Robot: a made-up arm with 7 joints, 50 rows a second.
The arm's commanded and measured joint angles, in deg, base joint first. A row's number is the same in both.
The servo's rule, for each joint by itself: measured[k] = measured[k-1] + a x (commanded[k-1-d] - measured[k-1]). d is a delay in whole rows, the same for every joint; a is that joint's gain. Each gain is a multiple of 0.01, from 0.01 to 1. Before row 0 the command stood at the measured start. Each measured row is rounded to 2 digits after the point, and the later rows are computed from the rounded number. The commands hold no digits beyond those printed.
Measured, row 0:
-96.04, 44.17, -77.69, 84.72, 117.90, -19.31, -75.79
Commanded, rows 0 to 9:
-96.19, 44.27, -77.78, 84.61, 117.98, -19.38, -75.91
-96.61, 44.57, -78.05, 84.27, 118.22, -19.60, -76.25
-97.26, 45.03, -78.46, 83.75, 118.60, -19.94, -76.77
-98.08, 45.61, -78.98, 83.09, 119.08, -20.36, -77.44
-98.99, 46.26, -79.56, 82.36, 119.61, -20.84, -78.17
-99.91, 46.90, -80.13, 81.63, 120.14, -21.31, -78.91
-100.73, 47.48, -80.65, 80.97, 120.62, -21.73, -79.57
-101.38, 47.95, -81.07, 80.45, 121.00, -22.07, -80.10
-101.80, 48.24, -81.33, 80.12, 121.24, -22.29, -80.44
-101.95, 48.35, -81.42, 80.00, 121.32, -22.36, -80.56
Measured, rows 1 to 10:
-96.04, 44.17, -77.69, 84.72, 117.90, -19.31, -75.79
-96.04, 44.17, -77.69, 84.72, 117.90, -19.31, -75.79
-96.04, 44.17, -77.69, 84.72, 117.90, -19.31, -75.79
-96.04, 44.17, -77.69, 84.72, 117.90, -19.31, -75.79
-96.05, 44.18, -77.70, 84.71, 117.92, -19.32, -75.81
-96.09, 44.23, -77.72, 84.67, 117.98, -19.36, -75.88
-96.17, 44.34, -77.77, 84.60, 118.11, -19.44, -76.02
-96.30, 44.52, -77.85, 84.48, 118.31, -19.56, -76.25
-96.49, 44.76, -77.97, 84.31, 118.58, -19.73, -76.56
-96.73, 45.06, -78.12, 84.10, 118.91, -19.94, -76.94
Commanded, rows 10 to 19:
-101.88, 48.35, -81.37, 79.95, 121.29, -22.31, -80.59
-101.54, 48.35, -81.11, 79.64, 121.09, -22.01, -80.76
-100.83, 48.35, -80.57, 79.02, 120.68, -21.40, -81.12
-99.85, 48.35, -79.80, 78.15, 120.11, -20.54, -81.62
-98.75, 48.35, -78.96, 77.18, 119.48, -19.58, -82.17
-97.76, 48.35, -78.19, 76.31, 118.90, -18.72, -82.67
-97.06, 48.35, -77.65, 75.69, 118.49, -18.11, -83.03
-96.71, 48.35, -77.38, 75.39, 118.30, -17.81, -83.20
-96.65, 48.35, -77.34, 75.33, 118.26, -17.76, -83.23
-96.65, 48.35, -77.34, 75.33, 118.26, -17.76, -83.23
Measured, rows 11 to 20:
-97.01, 45.40, -78.30, 83.85, 119.27, -20.17, -77.36
-97.32, 45.76, -78.49, 83.58, 119.63, -20.42, -77.80
-97.63, 46.11, -78.69, 83.30, 119.97, -20.66, -78.22
-97.93, 46.42, -78.88, 83.04, 120.25, -20.88, -78.59
-98.21, 46.69, -79.05, 82.79, 120.47, -21.07, -78.91
-98.44, 46.92, -79.19, 82.54, 120.60, -21.19, -79.21
-98.61, 47.12, -79.29, 82.26, 120.62, -21.22, -79.52
-98.70, 47.29, -79.33, 81.93, 120.51, -21.13, -79.86
-98.70, 47.44, -79.30, 81.55, 120.29, -20.93, -80.23
-98.63, 47.57, -79.22, 81.13, 120.00, -20.64, -80.62

